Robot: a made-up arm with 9 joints.
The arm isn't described. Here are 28 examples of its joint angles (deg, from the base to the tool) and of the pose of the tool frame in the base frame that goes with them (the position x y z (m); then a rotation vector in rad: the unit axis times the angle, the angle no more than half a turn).
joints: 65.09 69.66 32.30 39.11 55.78 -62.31 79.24 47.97 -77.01
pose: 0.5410 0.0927 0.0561 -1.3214 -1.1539 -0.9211
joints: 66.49 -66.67 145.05 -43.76 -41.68 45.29 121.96 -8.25 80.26
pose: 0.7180 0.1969 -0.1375 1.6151 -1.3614 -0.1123
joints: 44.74 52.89 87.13 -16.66 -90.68 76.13 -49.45 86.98 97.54
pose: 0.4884 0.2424 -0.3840 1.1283 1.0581 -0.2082
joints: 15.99 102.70 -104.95 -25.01 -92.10 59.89 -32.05 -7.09 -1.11
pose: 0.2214 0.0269 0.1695 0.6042 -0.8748 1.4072
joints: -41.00 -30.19 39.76 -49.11 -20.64 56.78 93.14 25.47 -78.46
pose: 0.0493 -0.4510 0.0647 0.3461 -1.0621 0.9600
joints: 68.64 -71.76 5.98 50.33 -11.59 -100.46 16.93 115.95 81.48
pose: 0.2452 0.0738 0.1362 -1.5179 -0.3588 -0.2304
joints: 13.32 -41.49 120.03 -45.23 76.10 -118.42 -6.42 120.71 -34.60
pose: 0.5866 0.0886 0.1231 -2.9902 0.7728 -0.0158
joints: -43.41 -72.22 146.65 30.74 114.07 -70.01 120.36 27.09 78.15
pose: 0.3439 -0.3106 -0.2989 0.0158 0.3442 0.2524
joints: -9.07 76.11 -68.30 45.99 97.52 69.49 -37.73 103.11 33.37
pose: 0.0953 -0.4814 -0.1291 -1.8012 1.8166 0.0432
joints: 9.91 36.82 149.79 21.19 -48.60 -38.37 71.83 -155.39 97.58
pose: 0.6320 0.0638 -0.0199 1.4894 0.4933 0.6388
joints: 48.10 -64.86 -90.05 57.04 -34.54 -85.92 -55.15 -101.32 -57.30
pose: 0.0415 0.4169 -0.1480 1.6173 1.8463 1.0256
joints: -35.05 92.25 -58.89 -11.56 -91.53 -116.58 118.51 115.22 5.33
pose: 0.0066 0.0689 -0.0620 -0.9213 -1.2128 1.7073
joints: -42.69 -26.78 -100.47 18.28 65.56 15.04 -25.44 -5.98 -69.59
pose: 0.1315 -0.1229 0.1575 0.8633 -1.0842 0.4813
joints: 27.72 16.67 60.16 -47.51 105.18 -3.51 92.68 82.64 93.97
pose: 0.6762 -0.0154 0.1666 -2.3295 0.1743 -0.5244
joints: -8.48 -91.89 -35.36 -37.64 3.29 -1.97 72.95 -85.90 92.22
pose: -0.1138 -0.2875 0.0833 -0.8323 2.6173 -0.2280
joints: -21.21 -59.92 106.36 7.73 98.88 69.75 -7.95 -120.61 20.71
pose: 0.4864 -0.3433 -0.2164 -0.1467 0.1495 -0.2251
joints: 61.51 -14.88 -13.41 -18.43 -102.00 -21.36 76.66 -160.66 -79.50
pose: 0.4738 -0.1947 -0.0056 -0.7486 -1.4527 -0.8418
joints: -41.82 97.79 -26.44 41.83 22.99 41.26 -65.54 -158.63 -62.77
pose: 0.0541 -0.3737 -0.0010 -1.6777 -0.7755 0.4358
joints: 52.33 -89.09 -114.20 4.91 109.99 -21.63 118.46 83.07 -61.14
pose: 0.3370 0.0808 -0.1395 1.0820 -0.4920 0.6204
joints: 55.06 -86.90 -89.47 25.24 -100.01 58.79 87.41 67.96 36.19
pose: 0.4371 0.0273 -0.3046 2.3562 0.0586 0.1674
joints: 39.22 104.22 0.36 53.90 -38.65 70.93 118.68 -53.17 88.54
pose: 0.2069 -0.2716 -0.1297 -1.3193 -2.2353 -1.3977
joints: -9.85 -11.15 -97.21 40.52 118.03 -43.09 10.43 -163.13 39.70
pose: 0.1555 -0.1350 -0.0196 -0.3548 -0.6892 0.9753
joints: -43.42 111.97 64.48 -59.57 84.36 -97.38 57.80 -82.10 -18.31
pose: -0.0452 -0.4467 -0.0069 -1.2498 -2.5911 -0.9615
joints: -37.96 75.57 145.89 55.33 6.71 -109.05 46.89 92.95 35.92
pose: 0.1353 -0.6144 0.0737 -0.8175 -0.6107 -0.4216
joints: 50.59 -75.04 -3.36 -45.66 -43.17 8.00 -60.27 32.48 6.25
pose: 0.4735 -0.2828 0.0550 0.9053 -1.4719 -0.5325
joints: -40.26 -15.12 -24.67 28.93 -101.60 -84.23 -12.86 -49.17 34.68
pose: -0.1400 0.0399 -0.0641 2.1981 0.2280 0.8696
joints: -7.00 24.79 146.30 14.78 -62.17 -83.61 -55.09 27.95 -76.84
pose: 0.5347 -0.1010 -0.1718 1.0320 0.7319 1.4709
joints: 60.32 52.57 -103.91 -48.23 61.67 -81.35 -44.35 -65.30 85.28
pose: 0.5365 -0.0102 0.0869 -1.5726 -0.4098 1.2758
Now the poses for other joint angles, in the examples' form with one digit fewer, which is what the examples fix.
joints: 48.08 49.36 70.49 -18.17 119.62 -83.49 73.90 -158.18 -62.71
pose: 0.332 0.088 -0.062 -0.131 0.799 -1.613
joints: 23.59 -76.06 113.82 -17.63 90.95 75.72 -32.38 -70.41 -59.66
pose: 0.275 0.014 -0.115 -0.195 2.345 -1.025
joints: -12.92 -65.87 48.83 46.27 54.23 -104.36 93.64 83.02 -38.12
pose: 0.321 0.012 0.048 1.513 0.553 0.712
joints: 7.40 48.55 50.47 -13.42 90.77 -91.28 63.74 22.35 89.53
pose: 0.521 -0.181 -0.173 1.971 0.121 -1.982
